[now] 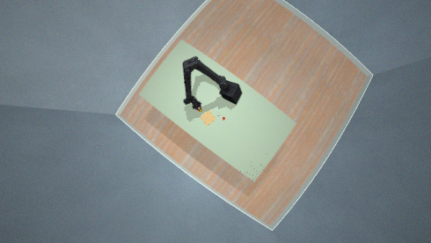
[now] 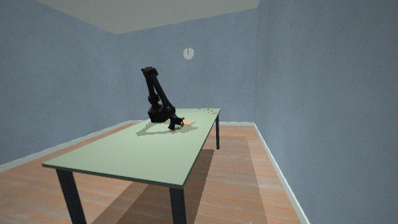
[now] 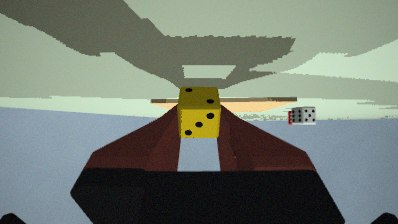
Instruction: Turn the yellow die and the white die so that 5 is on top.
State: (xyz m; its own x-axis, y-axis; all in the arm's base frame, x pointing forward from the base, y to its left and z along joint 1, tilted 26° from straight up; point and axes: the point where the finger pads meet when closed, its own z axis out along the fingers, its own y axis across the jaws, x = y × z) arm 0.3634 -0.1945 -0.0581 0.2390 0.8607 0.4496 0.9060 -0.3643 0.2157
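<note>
Now: hand right at the yellow die. The rest, counted from my hand: tan mat (2 cm ahead, 12 cm to the left, 2 cm below); red die (7 cm behind, 28 cm to the left, 1 cm below); white die (8 cm behind, 20 cm to the left, 1 cm below).
</note>
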